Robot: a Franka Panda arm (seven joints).
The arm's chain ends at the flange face. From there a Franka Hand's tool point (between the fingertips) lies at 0.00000 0.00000 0.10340 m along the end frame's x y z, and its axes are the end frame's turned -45 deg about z.
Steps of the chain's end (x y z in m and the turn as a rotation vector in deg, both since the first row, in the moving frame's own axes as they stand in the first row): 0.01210 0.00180 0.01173 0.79 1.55 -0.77; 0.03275 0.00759 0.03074 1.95 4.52 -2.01; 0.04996 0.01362 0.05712 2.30 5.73 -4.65; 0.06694 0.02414 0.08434 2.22 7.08 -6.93
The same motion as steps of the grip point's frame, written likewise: 0.01028 0.01078 0.01168 -0.54 1.65 -0.77; 0.02609 0.03165 0.03036 -1.82 4.57 -2.01; 0.03609 0.04891 0.05652 -2.43 5.68 -4.65; 0.04244 0.06986 0.08348 -3.44 6.58 -6.93
